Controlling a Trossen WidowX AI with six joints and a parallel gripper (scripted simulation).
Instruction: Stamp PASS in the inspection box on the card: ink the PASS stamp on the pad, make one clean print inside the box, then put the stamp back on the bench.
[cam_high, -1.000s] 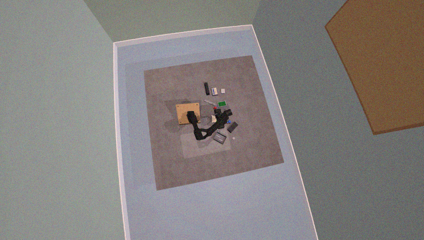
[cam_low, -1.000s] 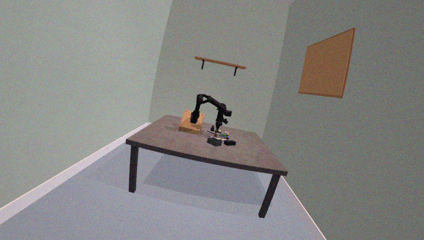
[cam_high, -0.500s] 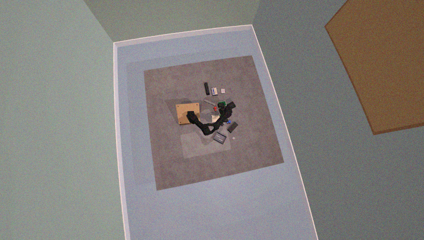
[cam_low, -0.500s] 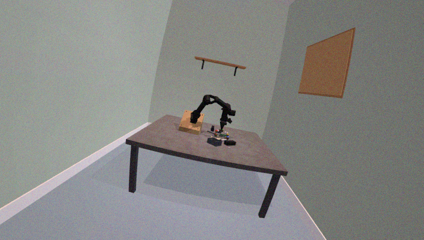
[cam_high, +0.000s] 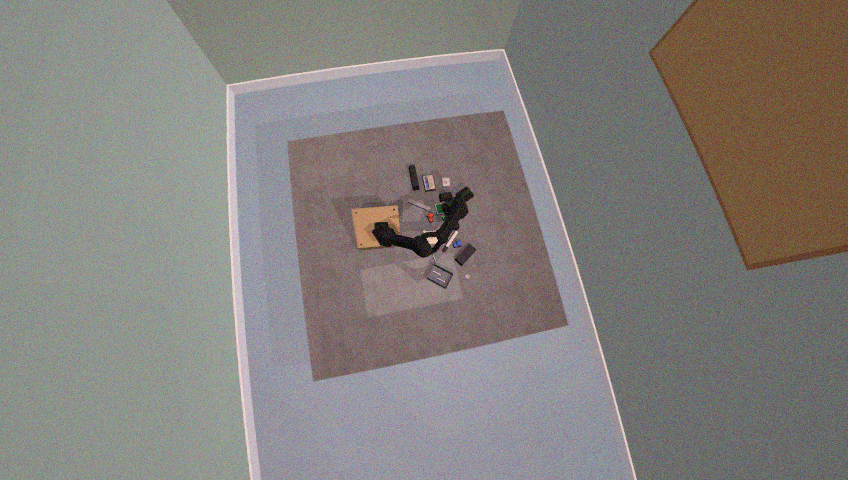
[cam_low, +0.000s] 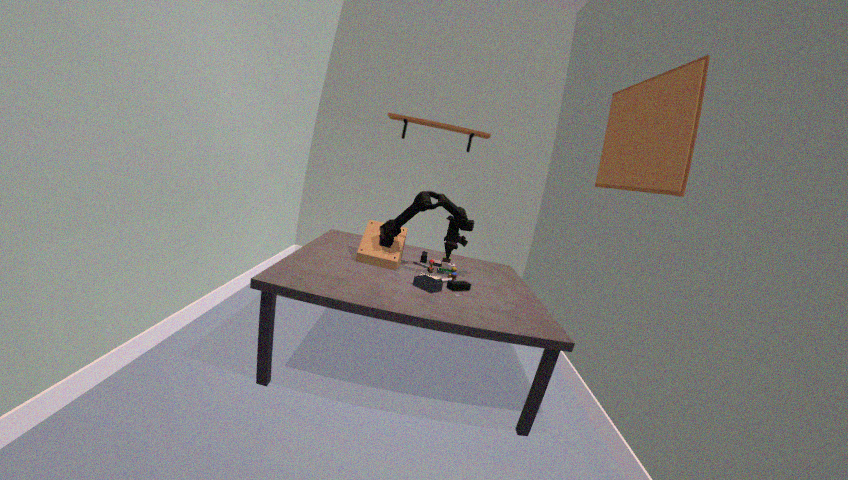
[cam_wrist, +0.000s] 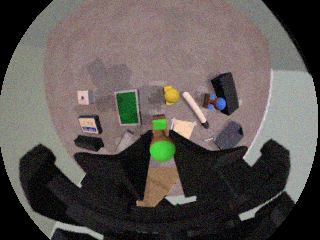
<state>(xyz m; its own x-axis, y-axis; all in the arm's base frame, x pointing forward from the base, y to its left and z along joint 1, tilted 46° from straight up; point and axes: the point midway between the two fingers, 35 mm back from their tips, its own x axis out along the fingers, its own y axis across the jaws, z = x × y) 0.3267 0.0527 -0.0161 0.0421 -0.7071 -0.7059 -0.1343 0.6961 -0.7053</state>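
Now: the green ink pad 100 mm below my gripper tip and 80 mm to the left of it. Also, from my gripper tip: red-knobbed stamp (80 mm below, 80 mm behind, 20 mm to the left); then black block (180 mm to the right, 90 mm ahead, 80 mm below); then cream card (100 mm below, 80 mm to the right, 60 mm behind).
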